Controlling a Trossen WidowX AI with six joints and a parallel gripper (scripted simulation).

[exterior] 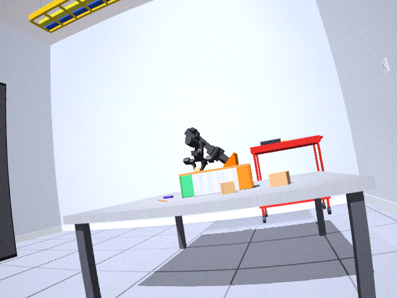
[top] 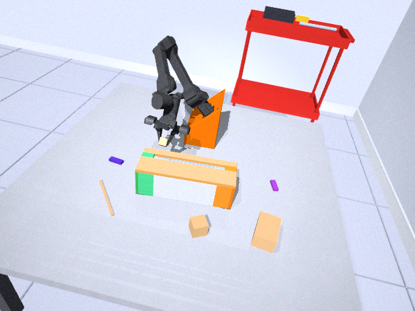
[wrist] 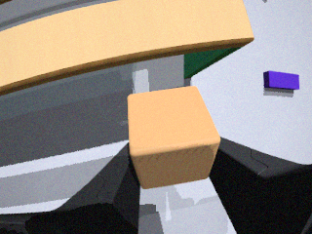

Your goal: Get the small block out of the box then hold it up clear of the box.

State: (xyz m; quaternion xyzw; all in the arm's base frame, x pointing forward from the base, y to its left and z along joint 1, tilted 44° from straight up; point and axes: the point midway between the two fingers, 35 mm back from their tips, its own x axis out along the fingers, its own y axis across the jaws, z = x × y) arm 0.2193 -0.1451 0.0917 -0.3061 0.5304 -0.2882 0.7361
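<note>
Right now my gripper tip is 1 cm short of the small tan block and 2 cm below it. From my gripper tip the other things lie so: thin wooden stick 23 cm ahead, 18 cm to the right, 12 cm below.
</note>
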